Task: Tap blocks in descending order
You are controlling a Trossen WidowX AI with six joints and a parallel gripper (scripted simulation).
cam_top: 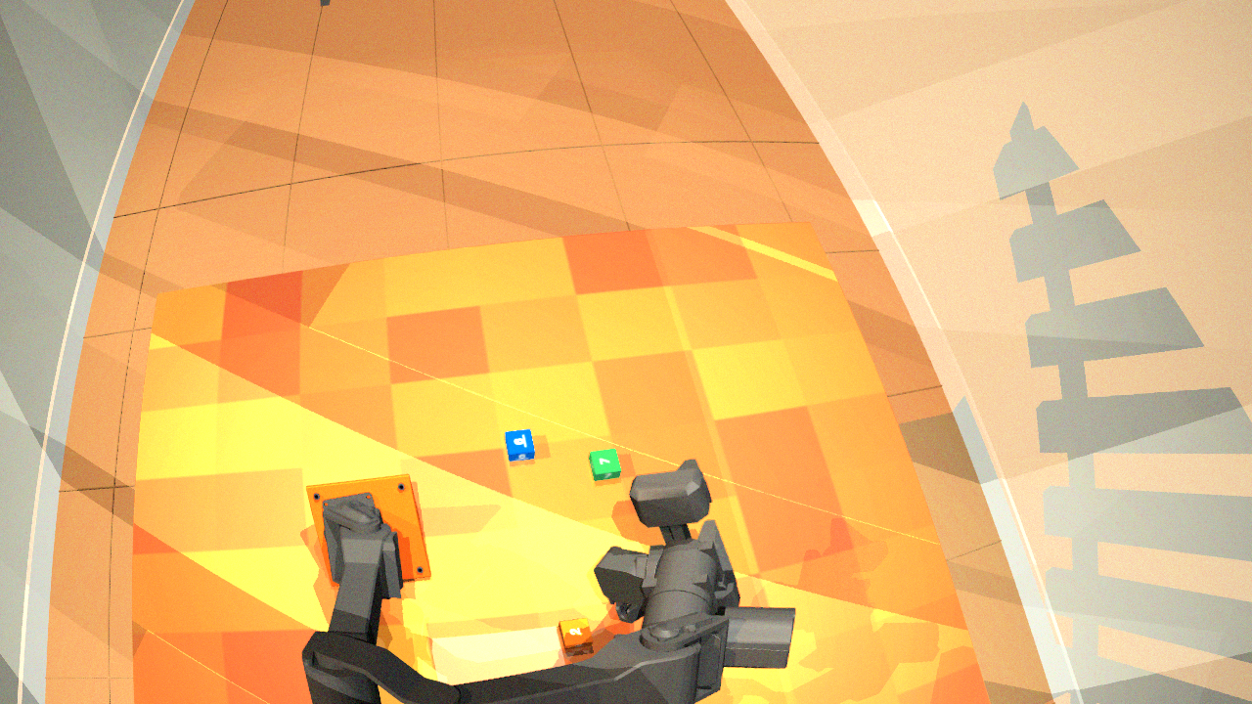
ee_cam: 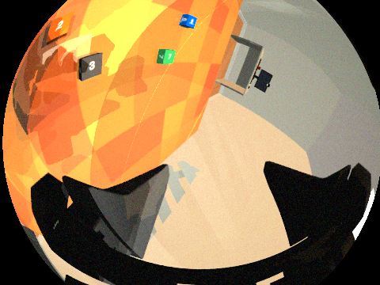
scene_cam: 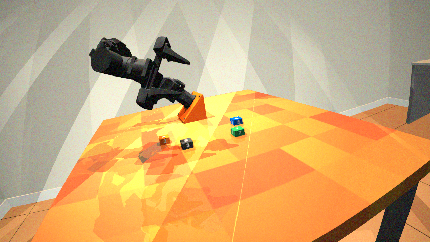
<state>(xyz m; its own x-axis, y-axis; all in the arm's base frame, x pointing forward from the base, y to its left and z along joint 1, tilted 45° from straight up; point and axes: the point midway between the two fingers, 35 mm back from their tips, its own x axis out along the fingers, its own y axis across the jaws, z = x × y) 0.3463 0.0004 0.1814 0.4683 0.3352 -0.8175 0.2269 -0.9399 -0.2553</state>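
The green block marked 7 lies 19 cm below my gripper tip, 14 cm to the left of it and 3 cm behind it. Also, from my gripper tip: blue block marked 6: 19 cm to the left, 19 cm below, 13 cm behind; then orange block marked 2: 19 cm below, 13 cm behind, 7 cm to the right; then black block marked 3: 19 cm below, 5 cm behind, 2 cm to the right.
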